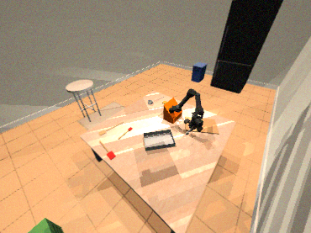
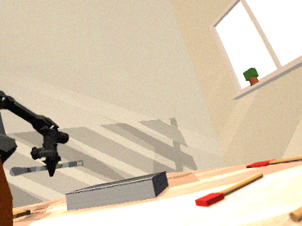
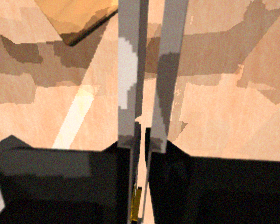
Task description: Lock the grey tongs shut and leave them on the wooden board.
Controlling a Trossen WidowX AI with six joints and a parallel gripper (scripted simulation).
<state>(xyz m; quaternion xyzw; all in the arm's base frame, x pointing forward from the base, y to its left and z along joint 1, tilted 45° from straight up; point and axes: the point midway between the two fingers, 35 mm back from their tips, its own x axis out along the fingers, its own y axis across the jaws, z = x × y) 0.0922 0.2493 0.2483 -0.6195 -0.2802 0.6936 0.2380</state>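
Now: gripper tip 260 mm past the wooden board, 30 mm to the left of it and 110 mm above it. Round my gripper tip: roasting tin (260 mm ahead, 220 mm to the right, 90 mm below).
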